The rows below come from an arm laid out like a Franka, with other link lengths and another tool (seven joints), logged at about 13 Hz.
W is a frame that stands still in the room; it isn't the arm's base.
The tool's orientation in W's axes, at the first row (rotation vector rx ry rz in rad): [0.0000 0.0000 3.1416]
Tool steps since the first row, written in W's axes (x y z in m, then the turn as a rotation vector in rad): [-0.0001 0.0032 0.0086 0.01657 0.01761 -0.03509]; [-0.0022 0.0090 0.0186 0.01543 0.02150 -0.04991]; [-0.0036 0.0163 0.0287 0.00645 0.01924 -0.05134]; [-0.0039 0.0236 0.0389 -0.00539 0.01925 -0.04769]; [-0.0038 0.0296 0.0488 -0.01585 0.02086 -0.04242]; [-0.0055 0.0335 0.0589 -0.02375 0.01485 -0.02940]
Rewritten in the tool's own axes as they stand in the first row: [0.0001 -0.0032 0.0086 -0.01657 -0.01761 -0.03509]; [0.0022 -0.0090 0.0186 -0.01543 -0.02150 -0.04991]; [0.0036 -0.0163 0.0287 -0.00645 -0.01924 -0.05134]; [0.0039 -0.0236 0.0389 0.00539 -0.01925 -0.04769]; [0.0038 -0.0296 0.0488 0.01585 -0.02086 -0.04242]; [0.0055 -0.0335 0.0589 0.02375 -0.01485 -0.02940]
